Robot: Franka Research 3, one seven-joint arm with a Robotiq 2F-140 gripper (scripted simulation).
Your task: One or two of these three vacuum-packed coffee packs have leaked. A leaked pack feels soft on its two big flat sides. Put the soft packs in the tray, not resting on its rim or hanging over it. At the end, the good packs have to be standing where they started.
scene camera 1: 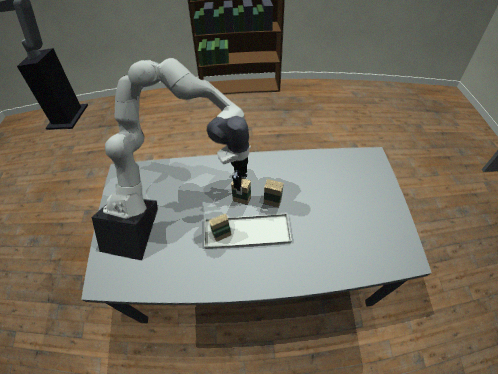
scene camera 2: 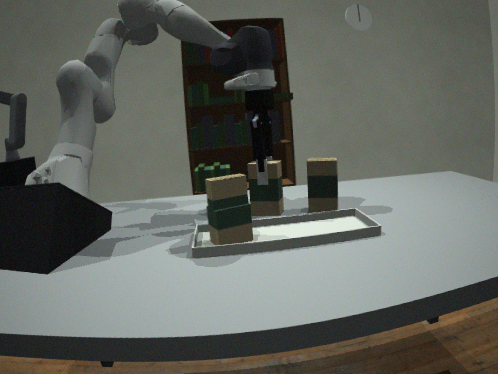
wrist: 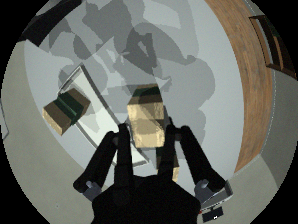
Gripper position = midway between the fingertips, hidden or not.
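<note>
The gripper [scene camera 2: 265, 182] can be seen in the scene, and the wrist view shows the gripper [wrist: 148, 113] as well. With it there is a white tray [scene camera 1: 257, 230]; the wrist view also takes in the tray [wrist: 97, 120].
</note>
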